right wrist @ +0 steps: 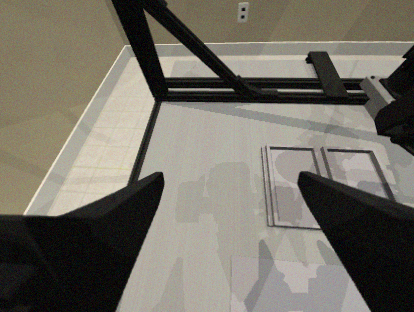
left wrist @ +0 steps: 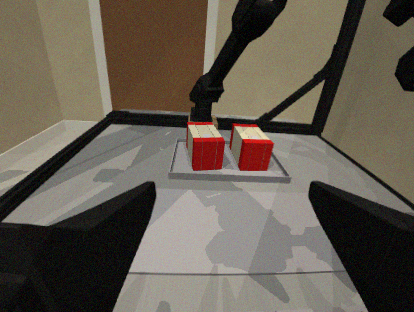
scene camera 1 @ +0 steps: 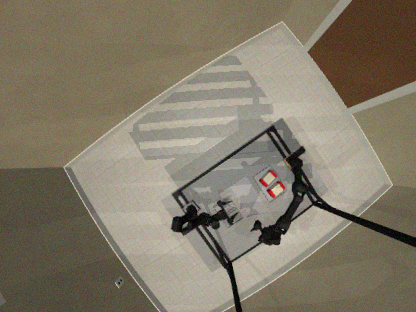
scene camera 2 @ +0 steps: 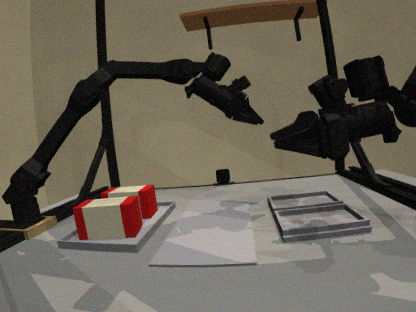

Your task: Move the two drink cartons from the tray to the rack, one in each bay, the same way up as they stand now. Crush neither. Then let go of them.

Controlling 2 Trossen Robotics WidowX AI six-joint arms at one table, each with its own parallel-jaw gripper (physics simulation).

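Places are measured from the left arm's base along level axes (x right, y back, z down), in centimetres.
Pixels of known places: left gripper, between the fingertips: (left wrist: 231,188) (scene camera 1: 235,206) (scene camera 2: 272,140); right gripper, between the fingertips: (right wrist: 229,177) (scene camera 1: 254,235) (scene camera 2: 260,123); left arm's base, origin of its link: (right wrist: 400,88) (scene camera 1: 191,209); right arm's base, origin of its link: (left wrist: 202,118) (scene camera 1: 291,160) (scene camera 2: 28,222).
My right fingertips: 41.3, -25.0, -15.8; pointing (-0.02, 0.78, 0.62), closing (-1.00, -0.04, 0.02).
Ahead of a thing's pixels: the offset from my right fingertips to its top centre, as dx, dy, dz.
Two drink cartons, red-ended with cream middles, stand side by side and apart on the grey tray @(-14.6, -35.5, +18.6) (scene camera 1: 262,188) (scene camera 2: 100,246) (left wrist: 230,177): one carton @(-20.3, -36.3, +12.8) (scene camera 1: 268,178) (scene camera 2: 102,220) (left wrist: 207,154) nearer scene camera 2, the other carton @(-9.3, -35.6, +12.8) (scene camera 1: 276,189) (scene camera 2: 147,201) (left wrist: 255,155) behind it. The grey two-bay rack @(-19.3, +5.2, +18.2) (scene camera 2: 327,231) (right wrist: 270,187) has both bays empty. My left gripper (scene camera 1: 234,212) (scene camera 2: 273,140) (left wrist: 231,188) is open and empty, raised between rack and tray, pointing towards the cartons. My right gripper (scene camera 1: 256,226) (scene camera 2: 261,123) (right wrist: 229,177) is open and empty, high above the table's back part in scene camera 2.
A thin pale plate (scene camera 2: 210,250) (right wrist: 250,285) lies between tray and rack. Black frame rails and posts (scene camera 2: 103,100) edge the table. A small black block (scene camera 2: 223,176) is at the back edge. A wooden shelf (scene camera 2: 250,14) hangs on the wall. The two grippers are close in scene camera 2.
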